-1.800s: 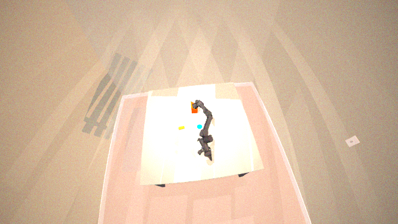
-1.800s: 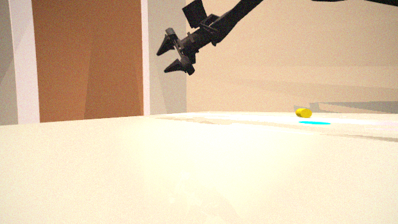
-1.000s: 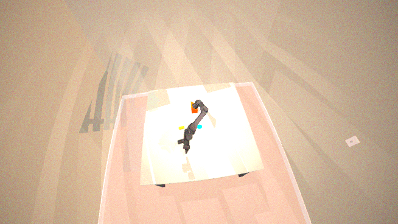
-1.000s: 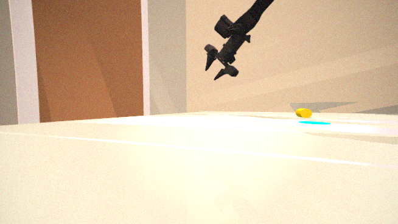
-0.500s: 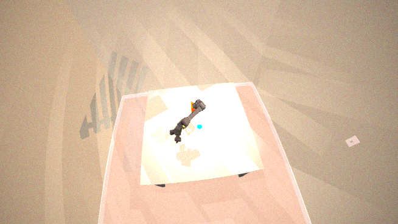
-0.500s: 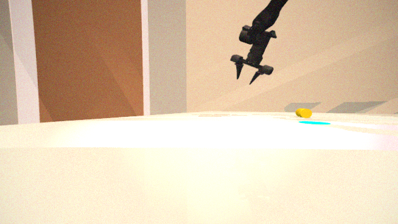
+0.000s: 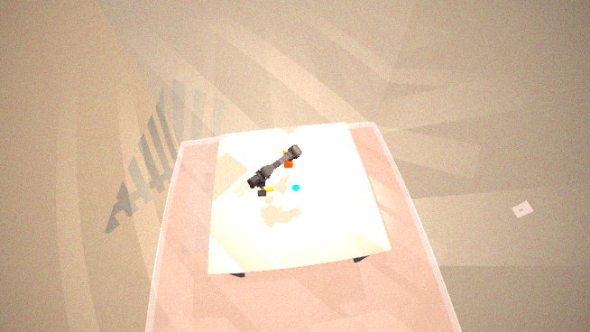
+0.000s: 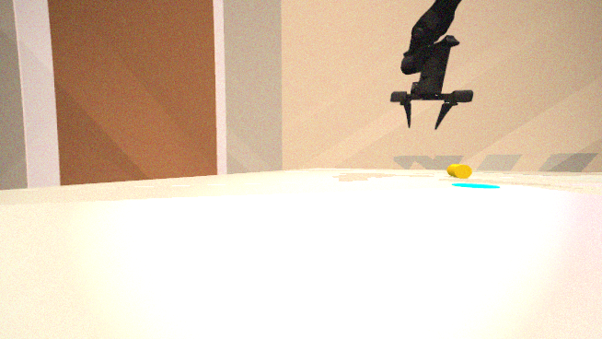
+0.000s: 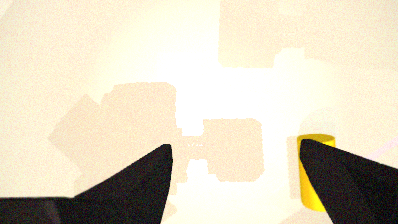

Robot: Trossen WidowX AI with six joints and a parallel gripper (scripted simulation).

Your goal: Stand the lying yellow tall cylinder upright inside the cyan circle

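My gripper tip is now 12 cm above the yellow cylinder, 7 cm past it and 6 cm to the right of it. From my gripper tip the other things lie so: cyan circle 27 cm to the left, 13 cm below, 5 cm behind.
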